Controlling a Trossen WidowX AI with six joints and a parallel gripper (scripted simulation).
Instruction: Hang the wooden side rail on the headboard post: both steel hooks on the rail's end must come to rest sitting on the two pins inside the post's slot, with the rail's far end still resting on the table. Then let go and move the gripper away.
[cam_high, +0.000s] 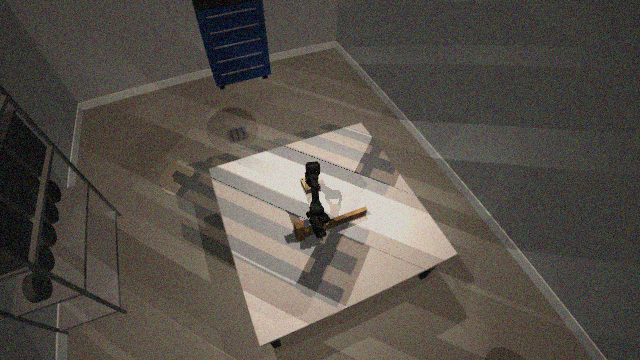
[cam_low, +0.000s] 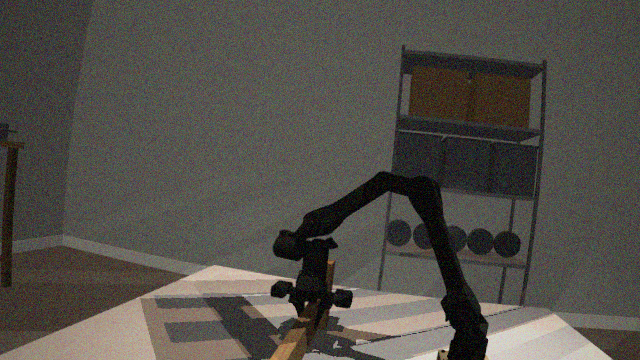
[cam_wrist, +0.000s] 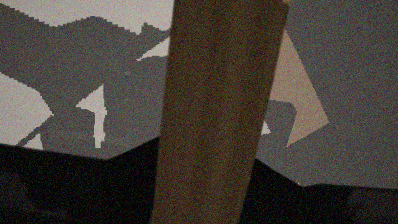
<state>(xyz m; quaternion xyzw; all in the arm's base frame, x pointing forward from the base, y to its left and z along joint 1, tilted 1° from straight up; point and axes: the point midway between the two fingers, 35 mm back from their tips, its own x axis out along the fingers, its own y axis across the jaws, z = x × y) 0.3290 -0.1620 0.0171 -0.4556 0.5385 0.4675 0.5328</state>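
Now: gripper tip 10 cm to the left of the headboard post, 5 cm below it and 2 cm past it.
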